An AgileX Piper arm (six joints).
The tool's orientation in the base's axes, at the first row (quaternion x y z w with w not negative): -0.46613, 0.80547, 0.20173, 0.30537
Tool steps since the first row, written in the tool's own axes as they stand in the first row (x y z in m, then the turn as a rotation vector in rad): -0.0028, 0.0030, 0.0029, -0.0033, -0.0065, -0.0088; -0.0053, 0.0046, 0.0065, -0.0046, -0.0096, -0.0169; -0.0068, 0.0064, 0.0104, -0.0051, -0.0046, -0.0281; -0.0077, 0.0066, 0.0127, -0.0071, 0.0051, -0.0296; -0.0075, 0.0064, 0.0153, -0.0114, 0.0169, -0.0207; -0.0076, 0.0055, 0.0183, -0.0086, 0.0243, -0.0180; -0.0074, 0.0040, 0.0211, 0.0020, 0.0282, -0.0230
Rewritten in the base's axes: -0.0007, 0.0050, -0.0001, 0.0043, -0.0064, 0.0084; 0.0000, 0.0095, -0.0010, 0.0050, -0.0121, 0.0151; 0.0001, 0.0137, -0.0027, -0.0026, -0.0162, 0.0239; 0.0010, 0.0158, -0.0038, -0.0108, -0.0111, 0.0267; 0.0019, 0.0171, -0.0058, -0.0167, 0.0027, 0.0236; 0.0036, 0.0186, -0.0080, -0.0235, 0.0062, 0.0200; 0.0057, 0.0194, -0.0103, -0.0324, -0.0016, 0.0166
